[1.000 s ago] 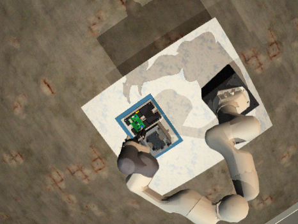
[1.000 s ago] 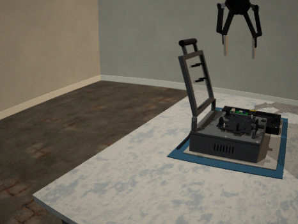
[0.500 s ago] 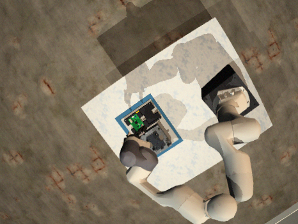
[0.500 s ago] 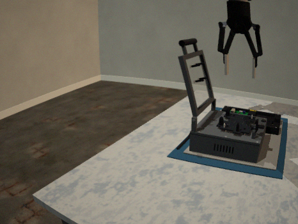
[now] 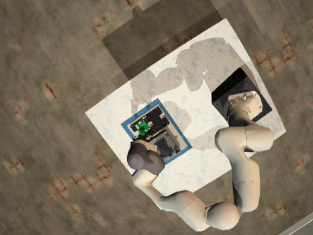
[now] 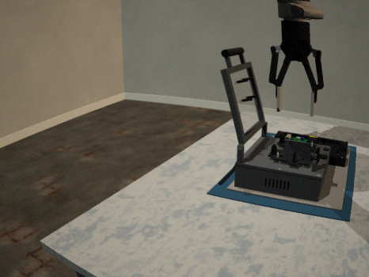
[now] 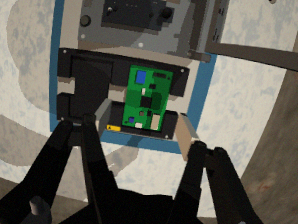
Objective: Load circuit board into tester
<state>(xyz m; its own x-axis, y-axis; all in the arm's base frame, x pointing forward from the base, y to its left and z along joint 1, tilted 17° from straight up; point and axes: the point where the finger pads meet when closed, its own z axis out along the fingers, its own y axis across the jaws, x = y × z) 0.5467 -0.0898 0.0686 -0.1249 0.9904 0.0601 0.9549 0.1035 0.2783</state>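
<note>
Right now the green circuit board is 11 cm below my hand. The rest, counted from my hand: tester nest: 6 cm behind, 17 cm to the left, 6 cm below; then tester lid: 6 cm ahead, 18 cm to the left, 5 cm above.
</note>
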